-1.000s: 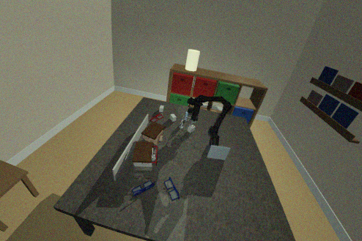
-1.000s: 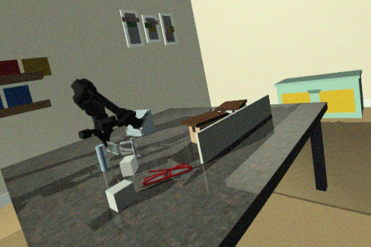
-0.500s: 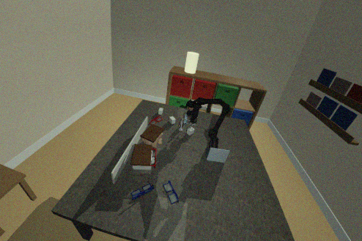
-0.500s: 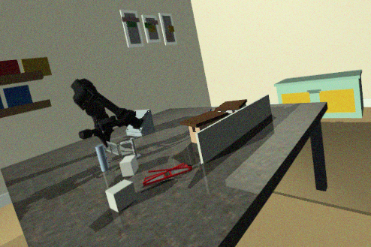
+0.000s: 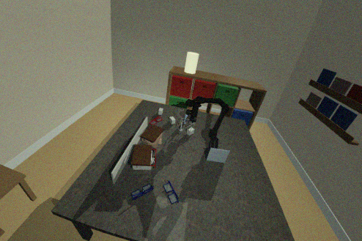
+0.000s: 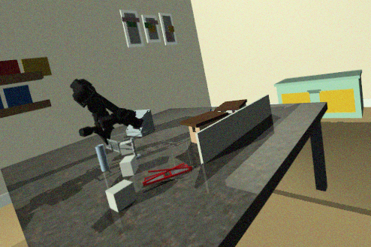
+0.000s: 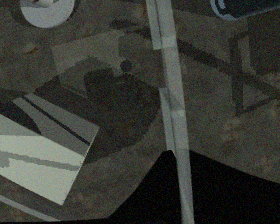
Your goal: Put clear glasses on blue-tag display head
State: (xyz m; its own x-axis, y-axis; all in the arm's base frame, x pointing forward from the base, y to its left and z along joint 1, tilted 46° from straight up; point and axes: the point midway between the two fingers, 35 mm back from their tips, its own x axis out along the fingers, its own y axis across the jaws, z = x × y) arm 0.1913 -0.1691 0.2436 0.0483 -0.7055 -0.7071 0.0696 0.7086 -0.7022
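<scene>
Right now my gripper tip is 70 mm to the left of the pale blue cylinder, 70 mm short of it and 20 mm above it. Round my gripper tip: long white panel (430 mm ahead, 410 mm to the left, 20 mm below).
</scene>
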